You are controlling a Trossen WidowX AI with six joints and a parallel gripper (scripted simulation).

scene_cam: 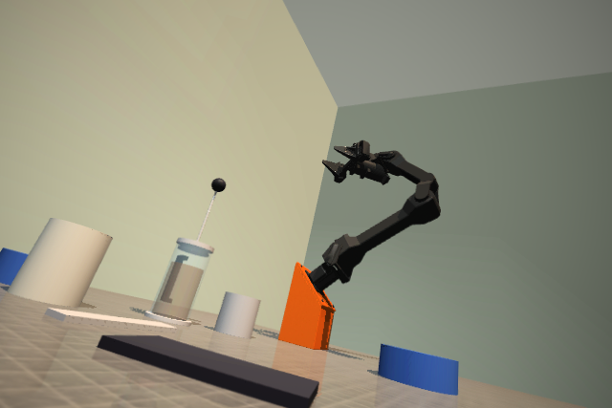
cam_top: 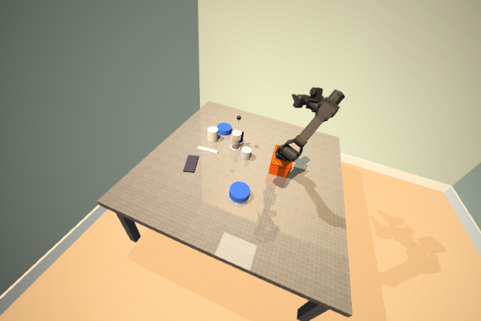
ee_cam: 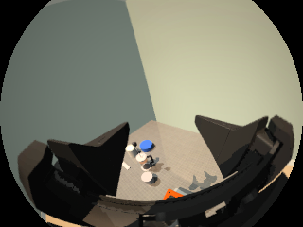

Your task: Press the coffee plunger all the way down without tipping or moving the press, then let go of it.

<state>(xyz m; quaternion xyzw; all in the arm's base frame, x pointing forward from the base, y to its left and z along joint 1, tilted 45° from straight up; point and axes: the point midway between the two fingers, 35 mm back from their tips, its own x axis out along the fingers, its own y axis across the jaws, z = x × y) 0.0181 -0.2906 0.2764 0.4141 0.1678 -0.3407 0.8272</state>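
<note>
Now: gripper tip 320 mm short of the coffee press, 90 mm to the left of it and 420 mm above it. Round my gripper tip: white mug: 520 mm ahead, 100 mm to the right, 500 mm below; then small grey cup: 220 mm ahead, 10 mm to the right, 510 mm below.
</note>
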